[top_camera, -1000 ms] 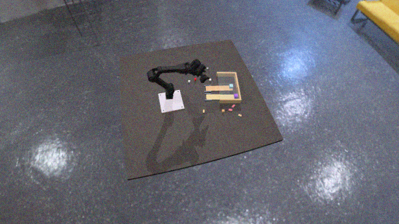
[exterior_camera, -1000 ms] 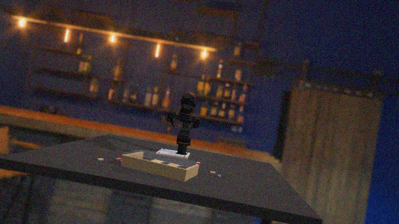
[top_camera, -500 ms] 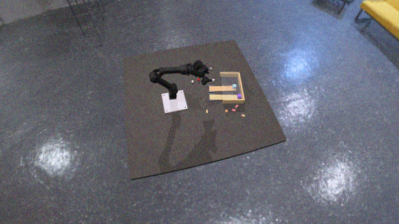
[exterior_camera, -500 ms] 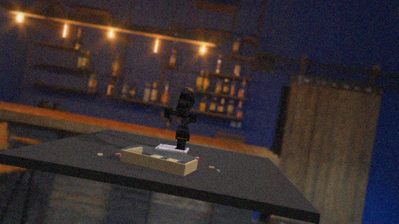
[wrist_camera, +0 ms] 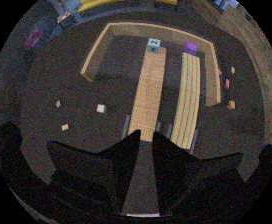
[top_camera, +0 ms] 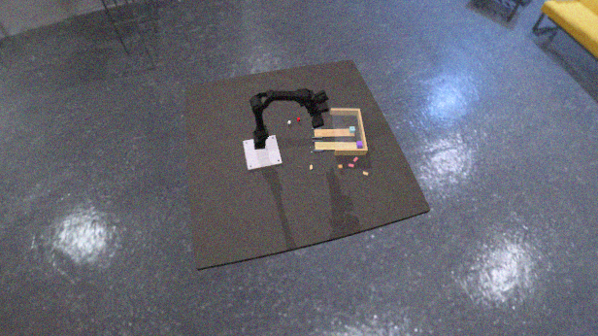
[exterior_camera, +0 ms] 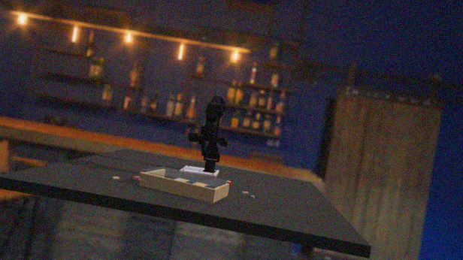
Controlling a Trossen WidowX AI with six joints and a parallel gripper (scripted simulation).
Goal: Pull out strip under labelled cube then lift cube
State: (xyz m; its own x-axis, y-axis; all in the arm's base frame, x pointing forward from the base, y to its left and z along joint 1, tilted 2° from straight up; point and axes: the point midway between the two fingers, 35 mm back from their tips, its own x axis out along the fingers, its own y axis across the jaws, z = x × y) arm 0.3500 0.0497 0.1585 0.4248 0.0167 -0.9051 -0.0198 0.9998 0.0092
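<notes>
The red piece is 130 mm below my gripper tip, 120 mm to the left of it and 110 mm behind it.
</notes>
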